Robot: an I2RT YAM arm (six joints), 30 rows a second.
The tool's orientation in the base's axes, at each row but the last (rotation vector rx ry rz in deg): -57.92 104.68 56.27; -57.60 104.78 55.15; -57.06 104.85 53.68; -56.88 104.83 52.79; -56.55 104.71 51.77
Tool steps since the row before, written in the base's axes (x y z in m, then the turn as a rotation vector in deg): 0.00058 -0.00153 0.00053 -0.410 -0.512 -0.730; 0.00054 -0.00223 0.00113 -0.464 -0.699 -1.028; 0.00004 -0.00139 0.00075 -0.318 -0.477 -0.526; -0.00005 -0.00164 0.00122 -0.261 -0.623 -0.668; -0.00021 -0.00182 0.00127 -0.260 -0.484 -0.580
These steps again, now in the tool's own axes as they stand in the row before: -0.00027 -0.00097 -0.00139 0.935 0.000 -0.298; -0.00061 -0.00109 -0.00223 1.272 -0.093 -0.367; -0.00032 -0.00044 -0.00148 0.710 -0.024 -0.317; -0.00064 -0.00039 -0.00190 0.859 -0.165 -0.372; -0.00059 -0.00035 -0.00212 0.741 -0.089 -0.285
